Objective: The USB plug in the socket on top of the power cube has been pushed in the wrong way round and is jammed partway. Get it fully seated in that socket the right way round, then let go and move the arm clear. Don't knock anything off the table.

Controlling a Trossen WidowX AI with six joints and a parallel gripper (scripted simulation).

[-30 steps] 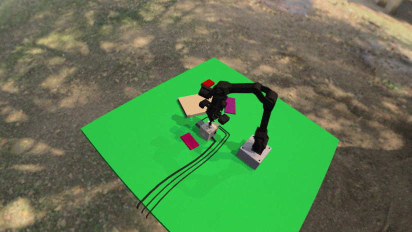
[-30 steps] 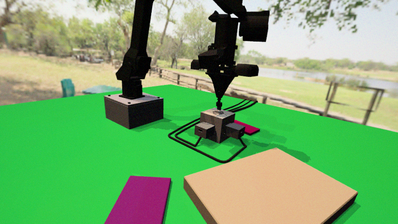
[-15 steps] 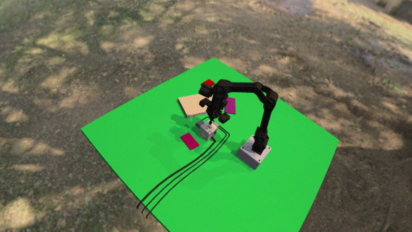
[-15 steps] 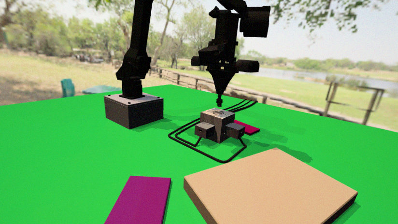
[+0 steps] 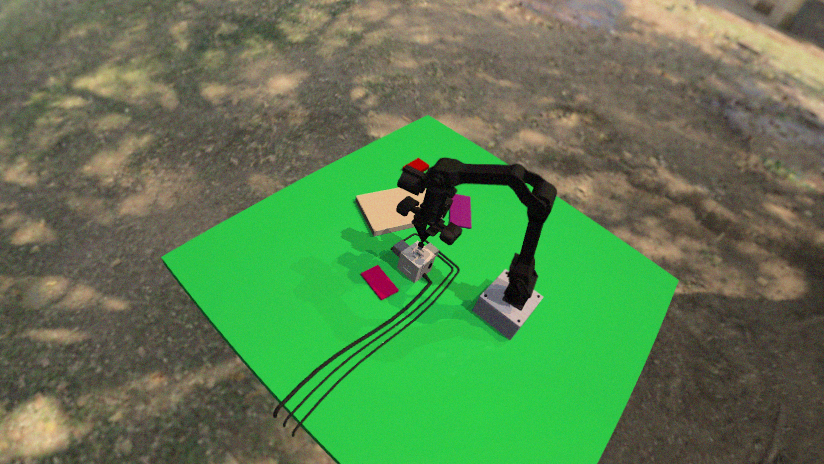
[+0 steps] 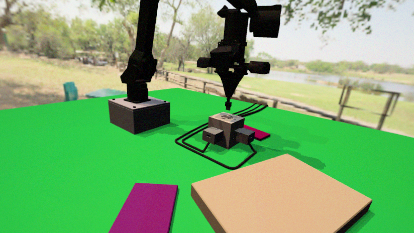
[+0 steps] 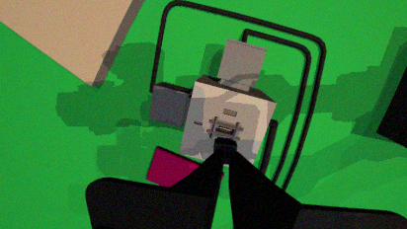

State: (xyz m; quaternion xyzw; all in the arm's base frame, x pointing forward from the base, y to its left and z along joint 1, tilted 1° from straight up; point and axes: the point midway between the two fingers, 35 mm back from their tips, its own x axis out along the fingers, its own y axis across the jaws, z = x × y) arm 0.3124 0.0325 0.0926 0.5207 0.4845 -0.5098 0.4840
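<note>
Now: gripper tip 2 cm above the black USB plug. The rest, counted from my gripper tip: pink card (13 cm below, 12 cm to the left, 5 cm ahead); socket (7 cm below, 1 cm to the left); tan slab (18 cm to the right, 18 cm ahead, 12 cm below).
</note>
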